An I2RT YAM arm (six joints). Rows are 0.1 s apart.
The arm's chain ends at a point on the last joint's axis. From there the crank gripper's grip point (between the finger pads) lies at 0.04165 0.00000 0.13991 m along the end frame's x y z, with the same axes.
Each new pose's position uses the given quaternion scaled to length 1; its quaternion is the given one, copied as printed.
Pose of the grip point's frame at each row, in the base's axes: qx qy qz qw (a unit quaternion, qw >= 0); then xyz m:
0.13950 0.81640 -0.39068 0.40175 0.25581 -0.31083 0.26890
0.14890 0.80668 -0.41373 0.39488 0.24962 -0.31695 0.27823
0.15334 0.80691 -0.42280 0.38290 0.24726 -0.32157 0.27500
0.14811 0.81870 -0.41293 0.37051 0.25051 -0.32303 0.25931
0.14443 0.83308 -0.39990 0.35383 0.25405 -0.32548 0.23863
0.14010 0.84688 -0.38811 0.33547 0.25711 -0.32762 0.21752
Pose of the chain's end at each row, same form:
0.13950 0.81640 -0.39068 0.40175 0.20587 -0.20231 0.35280
0.14890 0.80668 -0.41373 0.39488 0.20454 -0.20351 0.35828
0.15334 0.80691 -0.42280 0.38290 0.20642 -0.20650 0.35500
0.14811 0.81870 -0.41293 0.37051 0.21113 -0.21043 0.34346
0.14443 0.83308 -0.39990 0.35383 0.21721 -0.21619 0.32812
0.14010 0.84688 -0.38811 0.33547 0.22347 -0.22153 0.31199

